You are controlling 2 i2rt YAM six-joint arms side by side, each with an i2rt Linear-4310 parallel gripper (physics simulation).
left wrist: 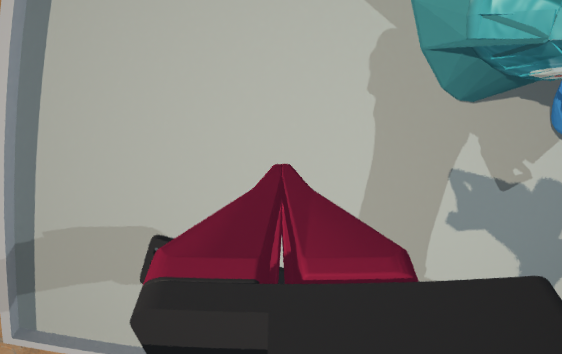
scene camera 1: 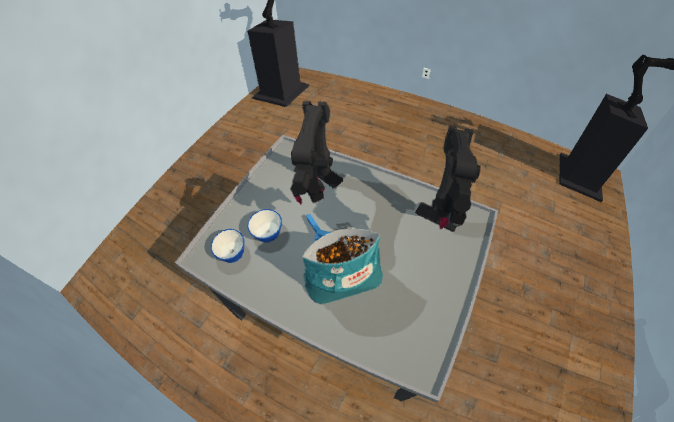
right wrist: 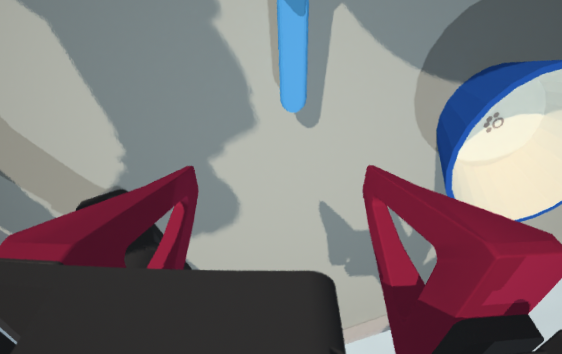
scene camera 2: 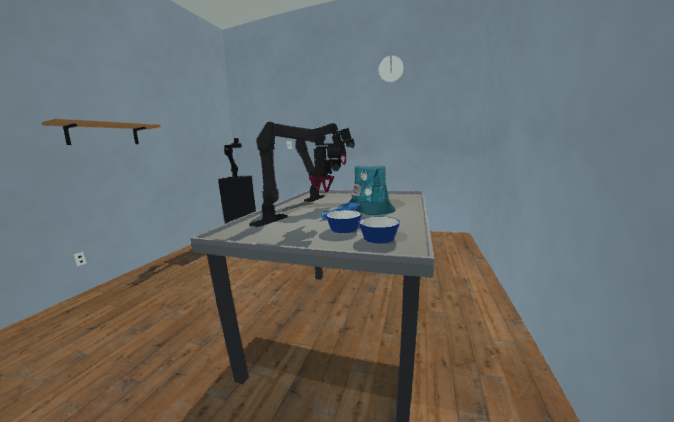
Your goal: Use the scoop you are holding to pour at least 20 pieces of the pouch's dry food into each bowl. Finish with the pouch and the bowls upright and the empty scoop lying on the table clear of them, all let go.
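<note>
The teal pouch [scene camera 1: 360,286] [scene camera 2: 375,196] [left wrist: 450,55] stands upright, with brown and orange dry food [scene camera 1: 342,250] at its open top. The blue scoop [scene camera 1: 314,225] [scene camera 2: 349,206] [left wrist: 557,112] [right wrist: 293,60] lies beside it; its bowl end is partly hidden by the pouch in scene camera 1. Two blue bowls with white insides stand upright: one nearer the pouch [scene camera 1: 265,225] [scene camera 2: 344,223] [right wrist: 520,180], one farther [scene camera 1: 228,245] [scene camera 2: 380,231]. No food shows in them. My right gripper [scene camera 1: 310,196] [scene camera 2: 322,189] [right wrist: 280,178] is open above the table, short of the scoop's handle end. My left gripper [scene camera 1: 444,223] [scene camera 2: 343,159] [left wrist: 281,178] is shut and empty, away from the pouch.
The grey table [scene camera 1: 430,280] [scene camera 2: 310,257] has a raised rim. Two dark pedestals [scene camera 1: 274,60] [scene camera 1: 602,145] with arms stand on the floor beyond the table. A wall shelf [scene camera 2: 100,123] and a clock [scene camera 2: 390,69] hang on the walls.
</note>
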